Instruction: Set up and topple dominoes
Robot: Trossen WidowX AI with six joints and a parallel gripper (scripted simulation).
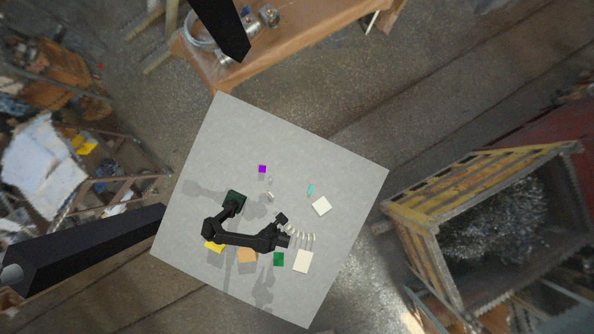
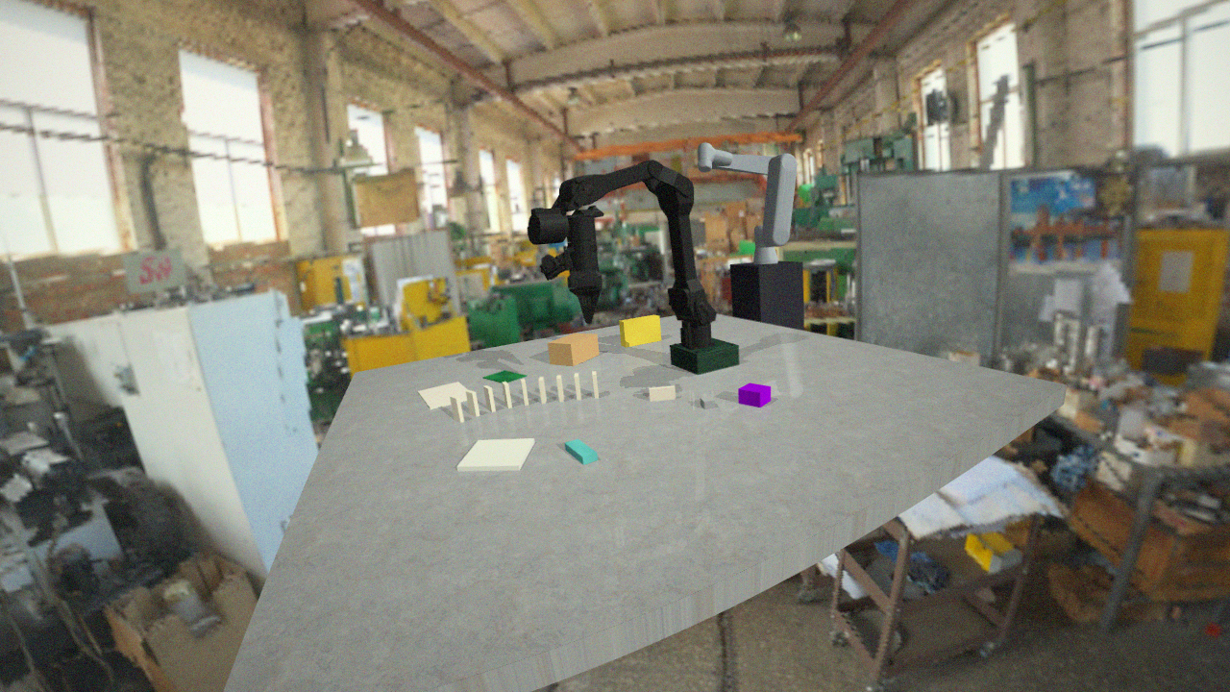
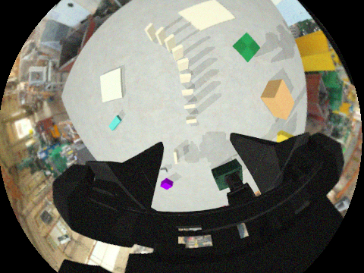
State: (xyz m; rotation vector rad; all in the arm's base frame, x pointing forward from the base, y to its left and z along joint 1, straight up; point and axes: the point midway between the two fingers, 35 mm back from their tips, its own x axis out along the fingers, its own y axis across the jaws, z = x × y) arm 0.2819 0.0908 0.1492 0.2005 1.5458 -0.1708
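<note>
Now: the teal block 90 mm ahead of my gripper tip, 260 mm to the left of it and 160 mm below it. From my gripper tip the other things lie so: white tile 220 mm ahead, 200 mm to the left, 160 mm below; then grey cube 170 mm behind, 170 mm to the left, 160 mm below; then purple cube 250 mm behind, 200 mm to the left, 150 mm below.
</note>
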